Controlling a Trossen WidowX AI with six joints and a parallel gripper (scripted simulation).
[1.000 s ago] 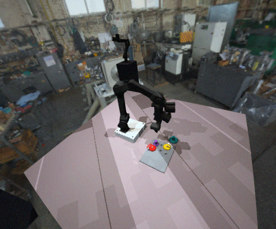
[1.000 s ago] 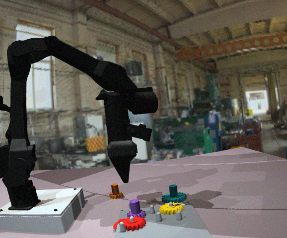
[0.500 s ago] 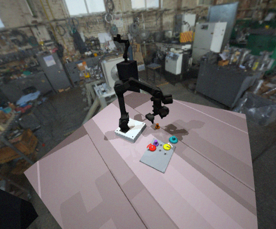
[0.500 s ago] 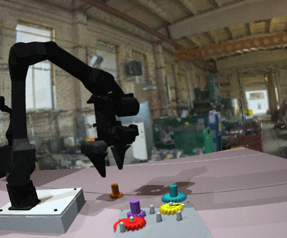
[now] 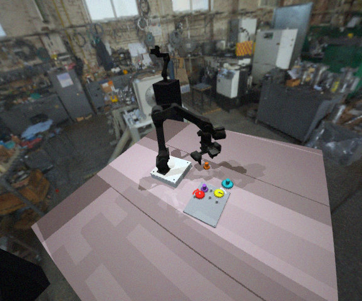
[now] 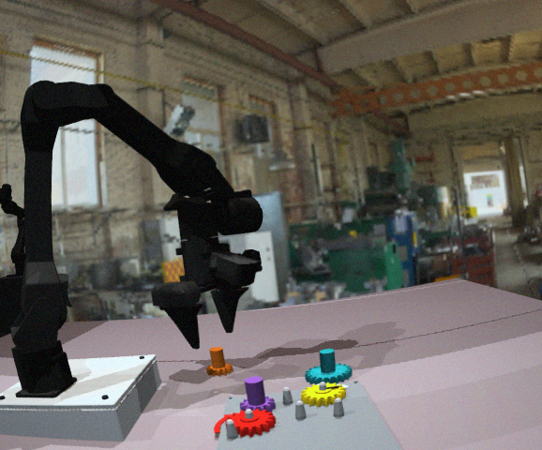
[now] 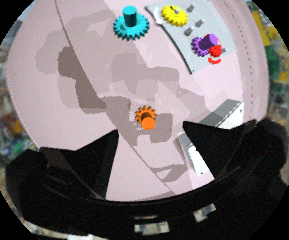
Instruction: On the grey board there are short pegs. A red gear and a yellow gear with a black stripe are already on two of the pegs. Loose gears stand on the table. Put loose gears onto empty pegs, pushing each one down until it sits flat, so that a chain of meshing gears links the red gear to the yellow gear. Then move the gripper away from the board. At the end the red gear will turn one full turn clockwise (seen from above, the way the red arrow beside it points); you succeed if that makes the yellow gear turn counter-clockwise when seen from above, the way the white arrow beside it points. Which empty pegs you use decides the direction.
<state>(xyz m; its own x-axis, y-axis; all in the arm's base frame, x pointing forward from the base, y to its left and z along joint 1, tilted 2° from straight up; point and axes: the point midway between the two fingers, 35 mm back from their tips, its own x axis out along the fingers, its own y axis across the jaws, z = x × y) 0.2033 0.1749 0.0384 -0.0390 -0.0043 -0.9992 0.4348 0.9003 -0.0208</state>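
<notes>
My gripper tip is 40 mm above the small orange gear. From my gripper tip the other things lie so: teal gear (160 mm ahead, 70 mm to the right, 40 mm below); then purple gear (160 mm to the right, 70 mm ahead, 30 mm below); then yellow gear (150 mm to the right, 150 mm ahead, 40 mm below).
</notes>
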